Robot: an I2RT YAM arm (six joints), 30 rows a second.
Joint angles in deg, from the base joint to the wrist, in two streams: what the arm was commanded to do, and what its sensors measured. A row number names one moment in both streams.
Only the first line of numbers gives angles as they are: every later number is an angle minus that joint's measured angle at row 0.
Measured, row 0: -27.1, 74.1, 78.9, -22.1, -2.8, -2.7
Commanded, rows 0 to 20: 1.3, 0.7, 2.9, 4.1, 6.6, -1.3; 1.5, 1.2, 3.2, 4.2, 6.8, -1.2; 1.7, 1.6, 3.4, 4.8, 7.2, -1.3; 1.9, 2.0, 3.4, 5.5, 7.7, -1.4; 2.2, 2.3, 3.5, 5.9, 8.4, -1.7; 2.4, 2.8, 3.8, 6.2, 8.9, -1.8; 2.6, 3.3, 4.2, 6.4, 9.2, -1.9; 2.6, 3.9, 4.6, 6.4, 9.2, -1.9; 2.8, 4.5, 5.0, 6.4, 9.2, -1.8; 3.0, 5.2, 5.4, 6.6, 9.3, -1.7; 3.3, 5.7, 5.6, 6.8, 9.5, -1.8; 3.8, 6.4, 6.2, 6.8, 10.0, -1.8; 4.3, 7.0, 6.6, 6.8, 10.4, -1.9; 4.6, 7.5, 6.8, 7.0, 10.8, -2.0; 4.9, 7.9, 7.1, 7.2, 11.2, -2.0; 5.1, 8.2, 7.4, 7.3, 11.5, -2.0; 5.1, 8.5, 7.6, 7.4, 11.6, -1.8; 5.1, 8.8, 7.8, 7.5, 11.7, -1.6; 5.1, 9.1, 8.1, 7.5, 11.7, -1.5; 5.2, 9.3, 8.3, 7.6, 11.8, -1.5; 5.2, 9.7, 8.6, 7.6, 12.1, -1.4
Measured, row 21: 4.9, 9.6, 6.5, 5.7, 10.0, -1.7
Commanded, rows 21 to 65: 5.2, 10.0, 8.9, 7.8, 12.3, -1.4; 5.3, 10.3, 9.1, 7.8, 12.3, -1.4; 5.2, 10.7, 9.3, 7.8, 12.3, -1.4; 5.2, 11.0, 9.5, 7.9, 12.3, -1.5; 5.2, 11.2, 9.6, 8.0, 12.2, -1.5; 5.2, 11.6, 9.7, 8.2, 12.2, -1.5; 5.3, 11.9, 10.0, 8.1, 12.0, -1.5; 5.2, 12.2, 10.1, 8.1, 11.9, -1.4; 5.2, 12.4, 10.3, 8.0, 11.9, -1.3; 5.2, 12.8, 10.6, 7.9, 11.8, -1.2; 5.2, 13.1, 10.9, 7.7, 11.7, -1.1; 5.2, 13.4, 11.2, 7.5, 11.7, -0.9; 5.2, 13.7, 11.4, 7.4, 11.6, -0.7; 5.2, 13.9, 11.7, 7.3, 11.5, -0.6; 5.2, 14.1, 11.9, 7.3, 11.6, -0.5; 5.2, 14.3, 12.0, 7.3, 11.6, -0.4; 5.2, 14.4, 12.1, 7.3, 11.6, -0.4; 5.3, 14.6, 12.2, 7.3, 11.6, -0.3; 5.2, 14.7, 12.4, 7.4, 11.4, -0.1; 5.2, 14.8, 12.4, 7.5, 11.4, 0.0; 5.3, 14.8, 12.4, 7.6, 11.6, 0.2; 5.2, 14.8, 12.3, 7.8, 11.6, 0.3; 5.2, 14.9, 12.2, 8.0, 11.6, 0.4; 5.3, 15.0, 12.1, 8.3, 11.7, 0.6; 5.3, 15.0, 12.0, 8.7, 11.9, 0.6; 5.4, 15.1, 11.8, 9.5, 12.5, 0.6; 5.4, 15.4, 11.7, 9.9, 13.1, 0.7; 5.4, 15.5, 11.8, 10.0, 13.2, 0.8; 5.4, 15.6, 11.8, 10.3, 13.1, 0.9; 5.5, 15.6, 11.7, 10.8, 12.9, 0.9; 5.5, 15.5, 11.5, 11.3, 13.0, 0.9; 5.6, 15.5, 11.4, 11.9, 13.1, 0.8; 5.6, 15.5, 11.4, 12.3, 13.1, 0.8; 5.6, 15.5, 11.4, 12.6, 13.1, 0.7; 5.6, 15.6, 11.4, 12.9, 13.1, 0.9; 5.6, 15.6, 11.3, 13.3, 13.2, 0.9; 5.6, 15.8, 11.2, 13.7, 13.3, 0.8; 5.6, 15.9, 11.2, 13.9, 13.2, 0.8; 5.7, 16.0, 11.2, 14.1, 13.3, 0.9; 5.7, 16.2, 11.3, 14.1, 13.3, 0.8; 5.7, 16.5, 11.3, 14.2, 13.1, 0.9; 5.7, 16.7, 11.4, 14.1, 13.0, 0.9; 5.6, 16.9, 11.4, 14.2, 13.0, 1.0; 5.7, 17.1, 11.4, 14.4, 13.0, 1.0; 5.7, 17.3, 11.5, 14.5, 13.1, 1.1
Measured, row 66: 4.9, 15.9, 11.0, 12.1, 13.2, 0.1
